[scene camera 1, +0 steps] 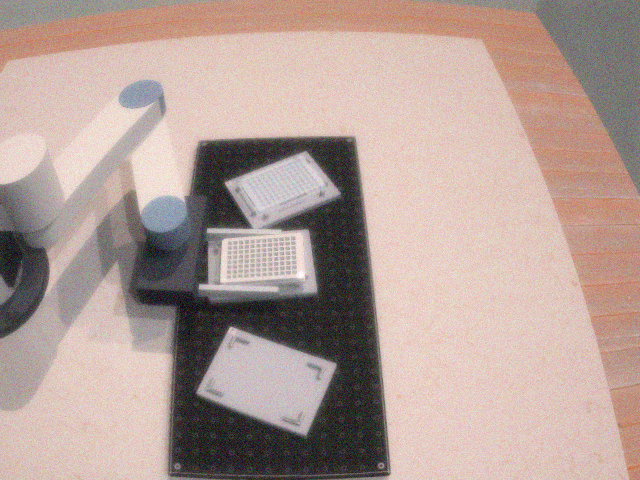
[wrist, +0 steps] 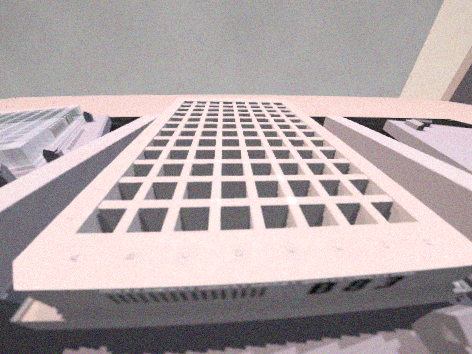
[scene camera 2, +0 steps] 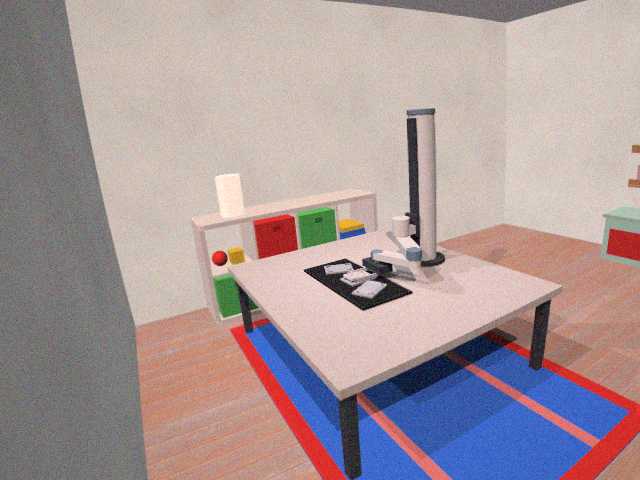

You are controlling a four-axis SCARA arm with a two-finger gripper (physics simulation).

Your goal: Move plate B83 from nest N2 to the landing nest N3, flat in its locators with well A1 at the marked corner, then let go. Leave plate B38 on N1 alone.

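Note:
White plate B83 lies between the fingers, low over the grey middle nest N2. In the wrist view it sits a little skewed, with its B83 label on the near side. Whether its base rests in the locators is hidden. My gripper reaches over from the left, its two pale fingers along the plate's long sides, shut on it. Plate B38 lies on nest N1 at the top. Landing nest N3 bears four corner locators and no plate.
The nests stand turned at different angles on a black perforated board on the pale table. The arm's column stands beside the board. A shelf with coloured boxes is behind the table.

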